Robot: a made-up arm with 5 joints. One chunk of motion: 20 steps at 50 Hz.
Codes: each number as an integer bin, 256 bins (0 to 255) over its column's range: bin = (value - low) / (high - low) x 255, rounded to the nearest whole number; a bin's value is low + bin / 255 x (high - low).
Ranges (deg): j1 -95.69..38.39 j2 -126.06..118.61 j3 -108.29..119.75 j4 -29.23..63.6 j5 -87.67..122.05
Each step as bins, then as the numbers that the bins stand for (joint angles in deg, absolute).
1 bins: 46 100 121 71 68
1 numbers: -71.50 -30.11 -0.08 -3.38 -31.74
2 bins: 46 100 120 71 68
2 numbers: -71.50 -30.11 -0.98 -3.38 -31.74
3 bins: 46 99 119 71 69
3 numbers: -71.50 -31.07 -1.87 -3.38 -30.92
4 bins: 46 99 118 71 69
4 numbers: -71.50 -31.07 -2.77 -3.38 -30.92
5 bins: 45 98 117 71 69
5 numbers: -72.03 -32.03 -3.66 -3.38 -30.92
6 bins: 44 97 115 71 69
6 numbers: -72.55 -32.99 -5.45 -3.38 -30.92
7 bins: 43 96 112 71 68
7 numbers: -73.08 -33.95 -8.13 -3.38 -31.74
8 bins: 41 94 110 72 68
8 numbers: -74.13 -35.87 -9.92 -3.02 -31.74
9 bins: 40 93 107 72 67
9 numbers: -74.66 -36.83 -12.60 -3.02 -32.57
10 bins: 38 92 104 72 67
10 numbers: -75.71 -37.79 -15.29 -3.02 -32.57
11 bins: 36 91 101 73 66
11 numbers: -76.76 -38.75 -17.97 -2.66 -33.39
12 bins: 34 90 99 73 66
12 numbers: -77.81 -39.71 -19.76 -2.66 -33.39
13 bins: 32 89 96 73 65
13 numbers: -78.86 -40.67 -22.44 -2.66 -34.21
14 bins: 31 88 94 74 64
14 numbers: -79.39 -41.62 -24.23 -2.29 -35.03
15 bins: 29 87 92 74 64
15 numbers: -80.44 -42.58 -26.02 -2.29 -35.03
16 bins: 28 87 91 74 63
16 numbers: -80.97 -42.58 -26.91 -2.29 -35.86
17 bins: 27 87 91 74 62
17 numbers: -81.49 -42.58 -26.91 -2.29 -36.68
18 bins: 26 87 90 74 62
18 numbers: -82.02 -42.58 -27.81 -2.29 -36.68
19 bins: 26 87 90 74 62
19 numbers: -82.02 -42.58 -27.81 -2.29 -36.68
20 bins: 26 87 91 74 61
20 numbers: -82.02 -42.58 -26.91 -2.29 -37.50
